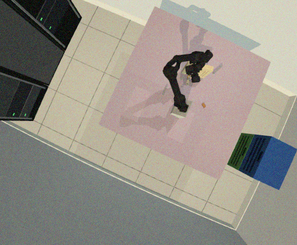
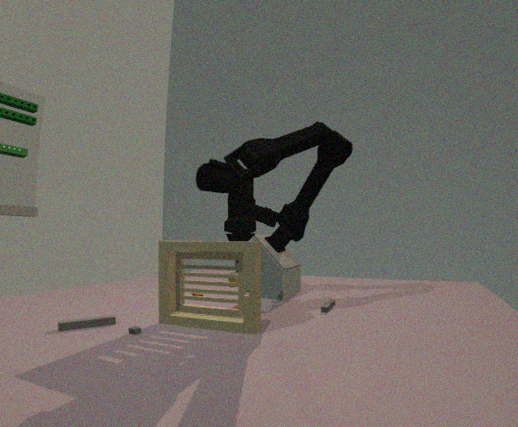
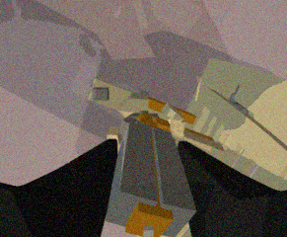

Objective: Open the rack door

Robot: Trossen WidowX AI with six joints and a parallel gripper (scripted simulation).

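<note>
The orange handle lies 1 cm to the right of my gripper tip and 2 cm below it. Round my gripper tip: short bar 18 cm behind, 16 cm to the left, 12 cm below; then long grey bar 21 cm ahead, 24 cm to the right, 11 cm below; then grey block 18 cm ahead, 13 cm to the right, 12 cm below.
</note>
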